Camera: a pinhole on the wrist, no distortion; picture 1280 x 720 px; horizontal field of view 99.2 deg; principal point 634.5 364.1 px. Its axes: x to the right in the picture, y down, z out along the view. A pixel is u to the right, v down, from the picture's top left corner.
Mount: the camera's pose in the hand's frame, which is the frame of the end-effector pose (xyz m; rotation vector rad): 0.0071 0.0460 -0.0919 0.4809 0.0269 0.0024
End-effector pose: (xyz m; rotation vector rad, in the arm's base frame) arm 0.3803 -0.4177 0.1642 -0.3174 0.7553 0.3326
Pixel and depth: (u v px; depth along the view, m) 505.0 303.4 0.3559
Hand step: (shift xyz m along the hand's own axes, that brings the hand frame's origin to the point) -0.0682 -0.1545 0.2073
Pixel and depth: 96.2 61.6 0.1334
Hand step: -0.1215 -0.0825 -0.0046
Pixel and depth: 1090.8 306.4 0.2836
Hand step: 0.2520 -0.1097 0.1395
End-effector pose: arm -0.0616 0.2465 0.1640 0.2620 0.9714 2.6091
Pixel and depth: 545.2 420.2 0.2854
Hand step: -0.0320 -0.0603 0.1758
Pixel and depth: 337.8 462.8 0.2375
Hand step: -0.1158 -0.0268 0.1418
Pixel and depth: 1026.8 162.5 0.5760
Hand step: 0.4362 -0.4058 0.3095
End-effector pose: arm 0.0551 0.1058 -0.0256 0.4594 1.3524 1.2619
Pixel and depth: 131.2 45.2 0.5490
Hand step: -0.4868 -0.4973 0.2588
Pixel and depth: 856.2 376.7 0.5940
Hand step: 0.2645 -0.2144 0.4348
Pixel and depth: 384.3 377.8 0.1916
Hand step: -0.0758 -0.0391 0.0824
